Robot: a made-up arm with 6 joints. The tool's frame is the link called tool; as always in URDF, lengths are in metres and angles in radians. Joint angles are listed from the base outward.
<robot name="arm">
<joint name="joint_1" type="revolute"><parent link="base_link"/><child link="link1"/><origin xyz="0.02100 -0.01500 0.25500" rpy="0.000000 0.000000 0.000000"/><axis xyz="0 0 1"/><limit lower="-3.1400" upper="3.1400"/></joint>
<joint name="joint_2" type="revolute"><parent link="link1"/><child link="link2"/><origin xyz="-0.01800 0.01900 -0.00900" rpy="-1.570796 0.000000 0.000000"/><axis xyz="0 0 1"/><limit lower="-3.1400" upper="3.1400"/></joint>
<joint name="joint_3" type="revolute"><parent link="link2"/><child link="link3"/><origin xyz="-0.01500 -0.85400 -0.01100" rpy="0.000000 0.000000 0.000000"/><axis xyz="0 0 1"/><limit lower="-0.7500" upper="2.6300"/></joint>
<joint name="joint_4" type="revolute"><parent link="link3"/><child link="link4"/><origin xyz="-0.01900 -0.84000 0.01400" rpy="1.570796 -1.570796 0.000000"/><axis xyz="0 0 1"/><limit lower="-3.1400" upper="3.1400"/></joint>
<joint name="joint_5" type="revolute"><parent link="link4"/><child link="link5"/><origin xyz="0.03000 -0.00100 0.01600" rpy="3.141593 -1.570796 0.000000"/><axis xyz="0 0 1"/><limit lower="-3.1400" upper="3.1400"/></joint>
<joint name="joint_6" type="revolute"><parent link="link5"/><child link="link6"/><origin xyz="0.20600 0.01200 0.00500" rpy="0.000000 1.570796 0.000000"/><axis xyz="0 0 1"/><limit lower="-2.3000" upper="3.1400"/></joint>
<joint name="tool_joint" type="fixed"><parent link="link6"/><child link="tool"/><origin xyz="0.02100 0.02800 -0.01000" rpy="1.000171 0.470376 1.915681"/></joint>
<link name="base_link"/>
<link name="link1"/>
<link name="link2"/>
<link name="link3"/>
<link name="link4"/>
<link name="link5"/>
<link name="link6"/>
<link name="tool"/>
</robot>
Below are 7 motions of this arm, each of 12 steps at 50 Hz.
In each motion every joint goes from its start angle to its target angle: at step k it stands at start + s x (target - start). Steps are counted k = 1, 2, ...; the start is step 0. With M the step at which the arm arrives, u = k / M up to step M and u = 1 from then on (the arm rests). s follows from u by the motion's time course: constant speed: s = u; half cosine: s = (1 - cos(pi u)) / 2; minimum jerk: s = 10 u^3 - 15 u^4 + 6 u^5.
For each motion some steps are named. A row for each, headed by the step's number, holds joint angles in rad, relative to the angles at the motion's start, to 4 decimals.
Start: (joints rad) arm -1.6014 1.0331 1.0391 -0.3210 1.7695 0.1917
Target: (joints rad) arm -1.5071 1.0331 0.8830 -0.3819 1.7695 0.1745
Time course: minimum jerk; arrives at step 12
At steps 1, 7, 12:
1: 0.0005 0.0000 -0.0008 -0.0003 0.0000 -0.0001
7: 0.0616 0.0000 -0.1020 -0.0398 0.0000 -0.0112
12: 0.0943 0.0000 -0.1561 -0.0609 0.0000 -0.0172

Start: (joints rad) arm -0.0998 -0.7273 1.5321 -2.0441 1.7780 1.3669
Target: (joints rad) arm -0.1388 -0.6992 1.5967 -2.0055 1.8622 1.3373
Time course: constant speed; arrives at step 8
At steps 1, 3, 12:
1: -0.0049 0.0035 0.0081 0.0048 0.0105 -0.0037
3: -0.0146 0.0105 0.0242 0.0145 0.0316 -0.0111
12: -0.0390 0.0281 0.0646 0.0386 0.0842 -0.0296

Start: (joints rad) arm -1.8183 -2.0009 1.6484 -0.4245 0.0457 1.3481
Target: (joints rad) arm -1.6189 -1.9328 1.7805 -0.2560 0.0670 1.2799
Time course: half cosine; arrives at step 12
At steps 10, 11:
10: 0.1860 0.0635 0.1233 0.1572 0.0199 -0.0636
11: 0.1960 0.0669 0.1298 0.1656 0.0209 -0.0670

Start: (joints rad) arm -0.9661 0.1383 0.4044 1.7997 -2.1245 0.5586
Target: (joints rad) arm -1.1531 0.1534 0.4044 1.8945 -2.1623 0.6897
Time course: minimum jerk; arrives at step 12
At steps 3, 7, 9, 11, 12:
3: -0.0194 0.0016 0.0000 0.0098 -0.0039 0.0136
7: -0.1222 0.0099 0.0000 0.0619 -0.0247 0.0857
9: -0.1676 0.0135 0.0000 0.0850 -0.0339 0.1175
11: -0.1860 0.0150 0.0000 0.0943 -0.0376 0.1304
12: -0.1870 0.0151 0.0000 0.0948 -0.0378 0.1311

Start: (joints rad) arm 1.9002 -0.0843 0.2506 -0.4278 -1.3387 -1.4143
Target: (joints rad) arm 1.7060 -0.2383 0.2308 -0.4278 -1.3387 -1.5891
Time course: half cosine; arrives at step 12
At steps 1, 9, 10, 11, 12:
1: -0.0033 -0.0026 -0.0003 0.0000 0.0000 -0.0030
9: -0.1658 -0.1314 -0.0169 0.0000 0.0000 -0.1492
10: -0.1812 -0.1437 -0.0185 0.0000 0.0000 -0.1631
11: -0.1909 -0.1514 -0.0195 0.0000 0.0000 -0.1718
12: -0.1942 -0.1540 -0.0198 0.0000 0.0000 -0.1748

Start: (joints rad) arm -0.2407 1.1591 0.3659 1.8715 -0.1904 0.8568
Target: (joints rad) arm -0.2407 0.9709 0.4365 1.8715 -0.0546 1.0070
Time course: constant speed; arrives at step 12
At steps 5, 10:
5: 0.0000 -0.0784 0.0294 0.0000 0.0566 0.0626
10: 0.0000 -0.1568 0.0588 0.0000 0.1132 0.1252

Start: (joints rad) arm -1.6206 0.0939 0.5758 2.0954 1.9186 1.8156
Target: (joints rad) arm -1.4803 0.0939 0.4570 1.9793 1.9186 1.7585
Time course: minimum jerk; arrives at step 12
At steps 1, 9, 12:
1: 0.0007 0.0000 -0.0006 -0.0006 0.0000 -0.0003
9: 0.1258 0.0000 -0.1065 -0.1041 0.0000 -0.0512
12: 0.1403 0.0000 -0.1188 -0.1161 0.0000 -0.0571

